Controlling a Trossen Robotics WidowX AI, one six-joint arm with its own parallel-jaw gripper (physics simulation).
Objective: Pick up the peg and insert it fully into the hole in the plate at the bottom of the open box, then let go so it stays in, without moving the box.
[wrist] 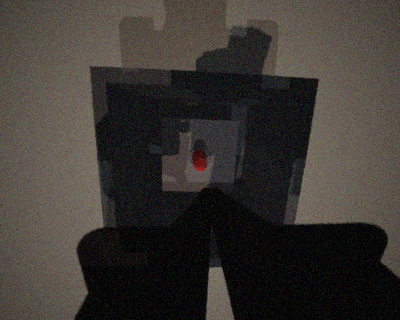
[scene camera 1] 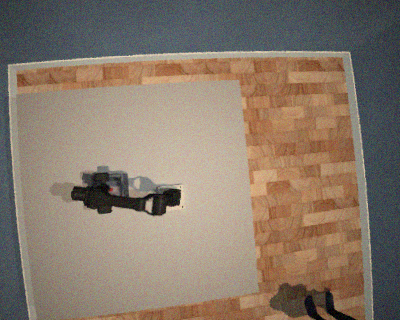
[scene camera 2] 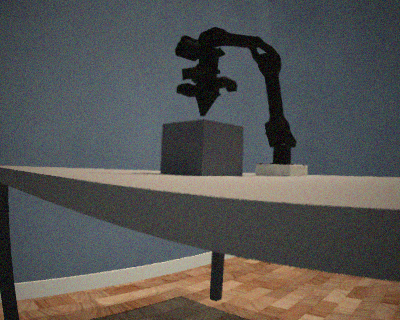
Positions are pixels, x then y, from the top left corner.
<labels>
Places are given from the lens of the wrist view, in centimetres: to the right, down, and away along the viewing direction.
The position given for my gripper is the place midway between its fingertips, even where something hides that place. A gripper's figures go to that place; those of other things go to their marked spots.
my gripper (wrist: 209, 194): 1, 2, 11
grey box (wrist: 275, 113): 7, -4, 17
</labels>
